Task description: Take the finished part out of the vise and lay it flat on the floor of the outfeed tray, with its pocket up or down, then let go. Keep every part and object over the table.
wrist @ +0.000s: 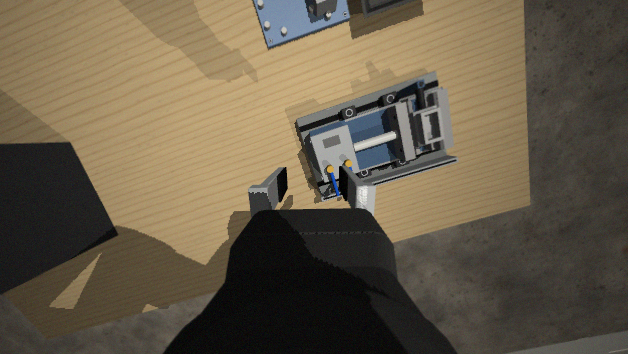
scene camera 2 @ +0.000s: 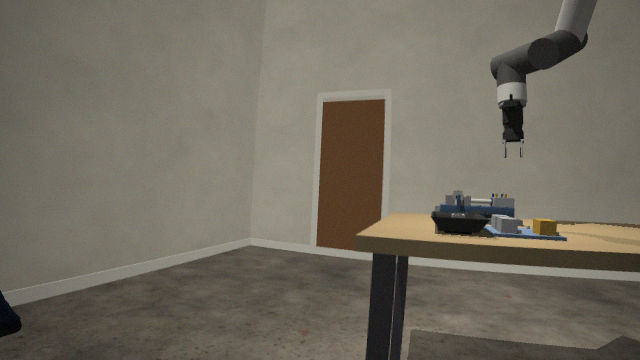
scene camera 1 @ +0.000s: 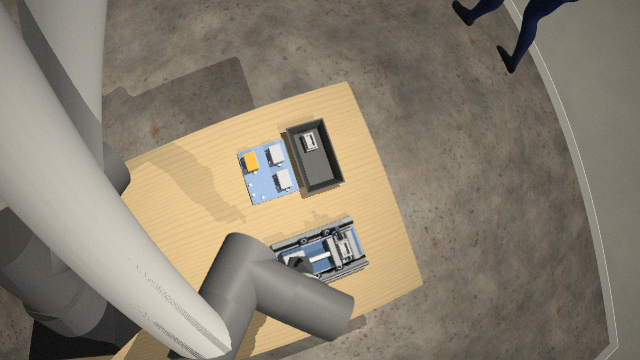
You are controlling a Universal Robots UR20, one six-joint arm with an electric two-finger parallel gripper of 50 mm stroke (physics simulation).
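Places are measured from the arm's base along level axes (x ahead, y left, z up), in metres.
Where they show: gripper, fingertip midpoint: (wrist: 313,177) (scene camera 2: 513,157); arm's base at its link origin: (scene camera 1: 76,300).
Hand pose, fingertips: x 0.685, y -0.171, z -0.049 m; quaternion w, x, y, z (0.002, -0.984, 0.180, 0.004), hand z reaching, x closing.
Each offset is from my fingertips to the top centre of the thing. "spot": to the spot under its first point.
The finished part {dx +0.199, dy -0.023, dz -0.133 m} (scene camera 1: 341,250) (wrist: 424,129), pale grey with a rectangular pocket facing up, sits between the jaws at the right end of the vise {dx +0.132, dy -0.023, dz -0.148 m} (scene camera 1: 314,250) (scene camera 2: 477,210) (wrist: 375,112). My gripper (scene camera 2: 513,156) (wrist: 313,177) is open with nothing between its fingers. It points down, high above the table, near the vise end with the yellow fittings and away from the part. In scene camera 1 the wrist mostly hides it. The dark outfeed tray (scene camera 1: 321,167) (scene camera 2: 460,225) stands behind the vise; part of it shows in the wrist view. Another pocketed part {dx +0.259, dy +0.354, dz -0.201 m} (scene camera 1: 309,136) lies in the tray's far end.
A blue plate {dx +0.086, dy +0.319, dz -0.239 m} (scene camera 1: 267,192) (wrist: 300,20) beside the tray bears two grey blocks {dx +0.133, dy +0.359, dz -0.203 m} (scene camera 1: 275,155) {dx +0.124, dy +0.269, dz -0.203 m} (scene camera 1: 283,179) and an orange block {dx +0.042, dy +0.369, dz -0.204 m} (scene camera 1: 251,162) (scene camera 2: 544,227). Blue hoses {spot: dx +0.016, dy -0.058, dz -0.138 m} (wrist: 334,184) rise at the vise's left end. A person's legs (scene camera 1: 530,35) show on the floor beyond the table.
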